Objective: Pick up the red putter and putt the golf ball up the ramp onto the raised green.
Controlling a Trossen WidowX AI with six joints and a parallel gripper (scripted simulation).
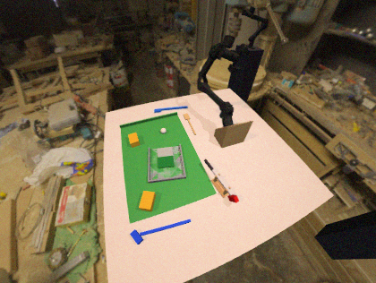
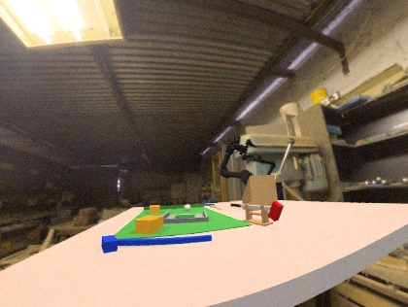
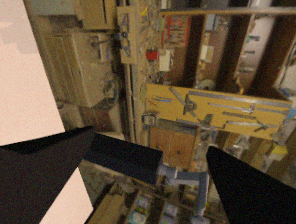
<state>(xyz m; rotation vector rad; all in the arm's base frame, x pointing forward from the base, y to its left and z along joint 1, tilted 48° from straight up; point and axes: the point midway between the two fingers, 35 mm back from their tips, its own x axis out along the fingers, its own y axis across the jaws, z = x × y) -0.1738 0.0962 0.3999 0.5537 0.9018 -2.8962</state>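
The low wooden stand is 48 cm ahead of my gripper tip, 51 cm to the left of it and 41 cm below it. Also, from my gripper tip: blue putter: 86 cm ahead, 58 cm to the left, 43 cm below; then white golf ball: 63 cm ahead, 3 cm to the right, 42 cm below; then green mat: 72 cm ahead, 15 cm to the left, 44 cm below.
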